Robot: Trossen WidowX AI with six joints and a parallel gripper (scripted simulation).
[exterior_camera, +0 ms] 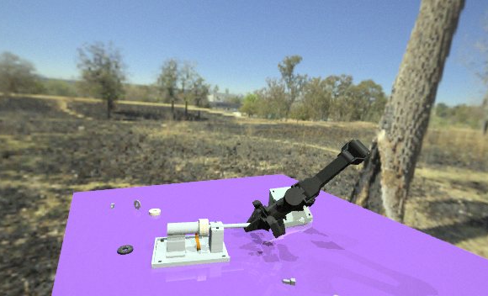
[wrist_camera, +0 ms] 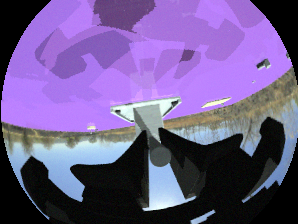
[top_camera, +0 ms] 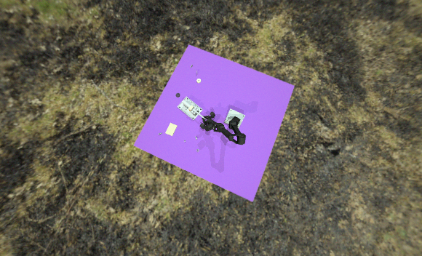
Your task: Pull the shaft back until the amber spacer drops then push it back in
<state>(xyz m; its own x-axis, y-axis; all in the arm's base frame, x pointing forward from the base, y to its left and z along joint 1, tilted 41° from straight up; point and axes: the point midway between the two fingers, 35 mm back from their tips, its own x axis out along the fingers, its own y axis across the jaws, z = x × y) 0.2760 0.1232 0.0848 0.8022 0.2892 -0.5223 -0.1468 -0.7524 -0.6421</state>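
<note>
My gripper tip is 50 mm short of the steel shaft, 20 mm below it and 10 mm to the left of it. From my gripper tip the other things lie so: black ring: 370 mm ahead, 90 mm to the right, 60 mm below; amber spacer: 150 mm ahead, 30 mm below, 20 mm to the right; pale yellow card: 270 mm to the left, 220 mm ahead, 60 mm below.
</note>
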